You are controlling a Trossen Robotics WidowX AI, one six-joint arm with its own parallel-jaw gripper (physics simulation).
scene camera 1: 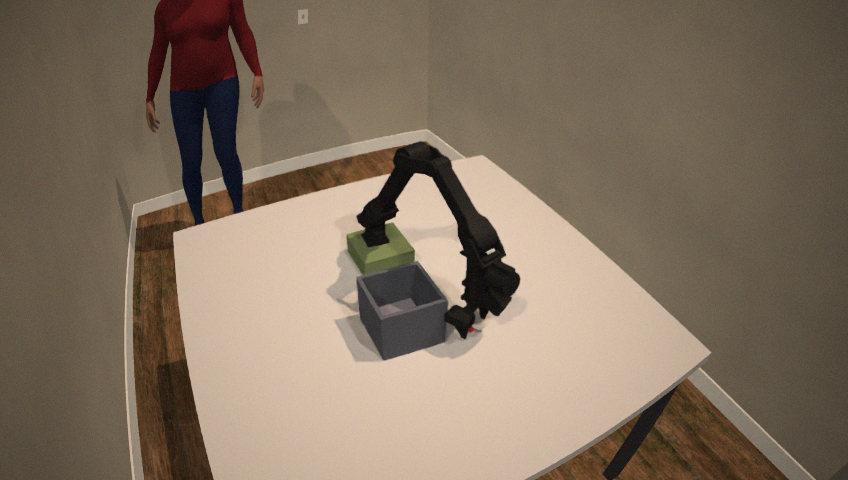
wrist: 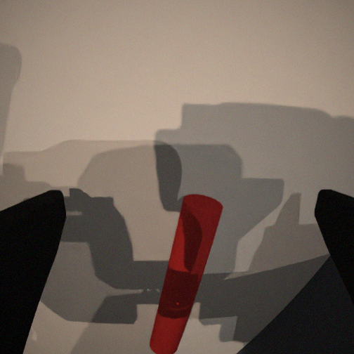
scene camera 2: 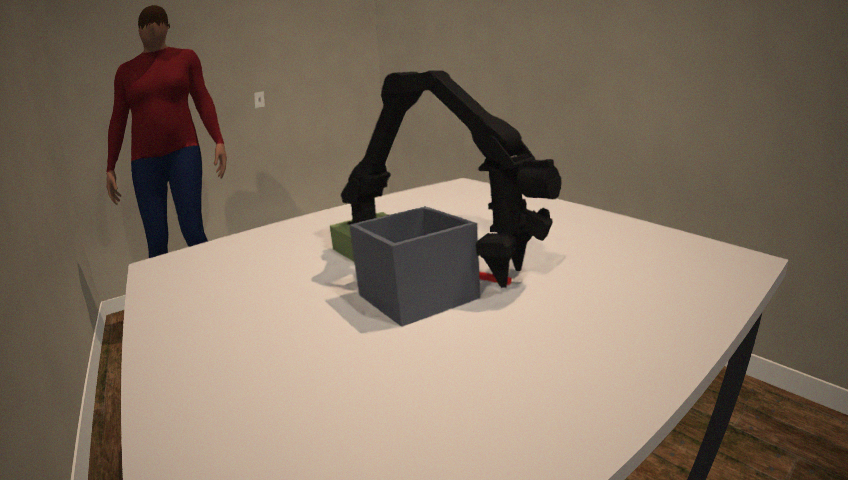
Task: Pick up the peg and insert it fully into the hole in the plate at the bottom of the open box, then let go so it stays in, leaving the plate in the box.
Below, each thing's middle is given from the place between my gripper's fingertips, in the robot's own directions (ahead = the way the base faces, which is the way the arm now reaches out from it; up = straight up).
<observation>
The dark grey box point(scene camera 2: 411, 265) is 7 cm behind my hand, 16 cm to the right of it and 6 cm above it.
</observation>
